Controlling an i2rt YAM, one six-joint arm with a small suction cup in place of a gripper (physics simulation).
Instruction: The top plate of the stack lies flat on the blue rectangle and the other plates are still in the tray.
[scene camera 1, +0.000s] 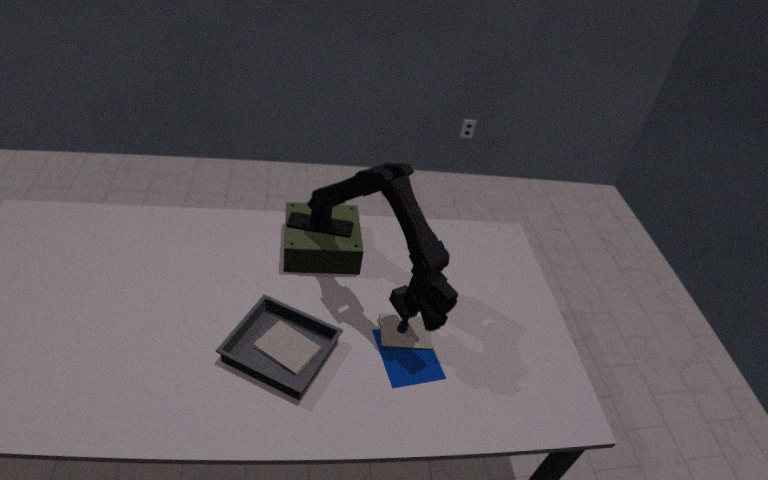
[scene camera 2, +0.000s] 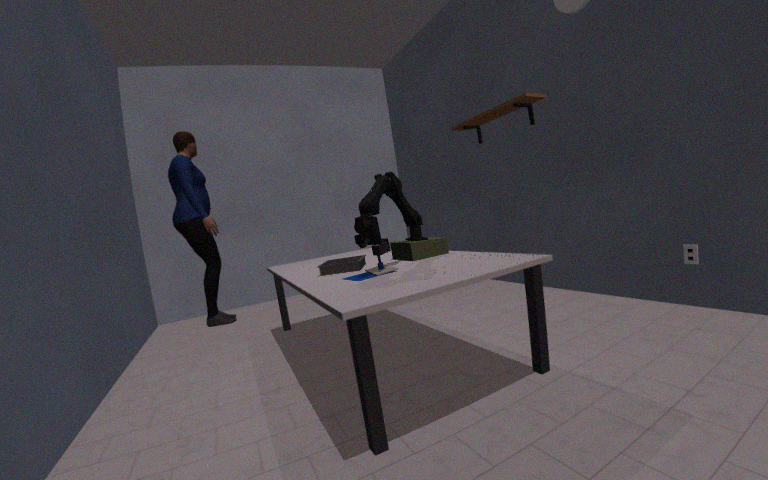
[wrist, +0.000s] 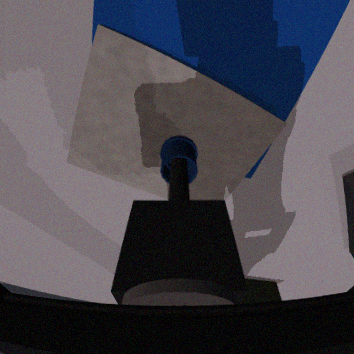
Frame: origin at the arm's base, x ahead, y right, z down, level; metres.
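Where they show: hand, tool point: (scene camera 1: 401, 331) (scene camera 2: 381, 270) (wrist: 178, 146); arm's base, link origin: (scene camera 1: 320, 225) (scene camera 2: 416, 239).
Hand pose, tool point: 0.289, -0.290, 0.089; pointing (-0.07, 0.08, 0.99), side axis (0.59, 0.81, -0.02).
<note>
Each offset is from my tool point to the top centre of the thing, as dx, dy, dz.
A beige plate {+0.004, -0.011, -0.018} (scene camera 1: 390, 335) (scene camera 2: 390, 271) (wrist: 107, 107) lies across the robot-side end of the blue rectangle (scene camera 1: 397, 378) (scene camera 2: 356, 277) (wrist: 137, 17), turned a little against it. Part of the plate reaches past the rectangle, over the white table. My suction cup (scene camera 1: 402, 326) (scene camera 2: 380, 266) (wrist: 179, 152) is down on the plate's upper face and looks in contact. The plate looks flat and very low; any small gap under it cannot be made out. The grey tray {+0.137, +0.312, -0.045} (scene camera 1: 260, 378) (scene camera 2: 342, 266) holds another beige plate {+0.124, +0.297, -0.009} (scene camera 1: 287, 346); how many lie stacked there cannot be told.
The arm's base stands on a green box (scene camera 1: 322, 262) (scene camera 2: 420, 248) (wrist: 262, 290) behind the tray and rectangle. The tray's raised walls stand left of the rectangle in scene camera 1. A person (scene camera 2: 189, 192) stands beyond the table, and a wooden shelf (scene camera 2: 498, 113) hangs on the wall.
</note>
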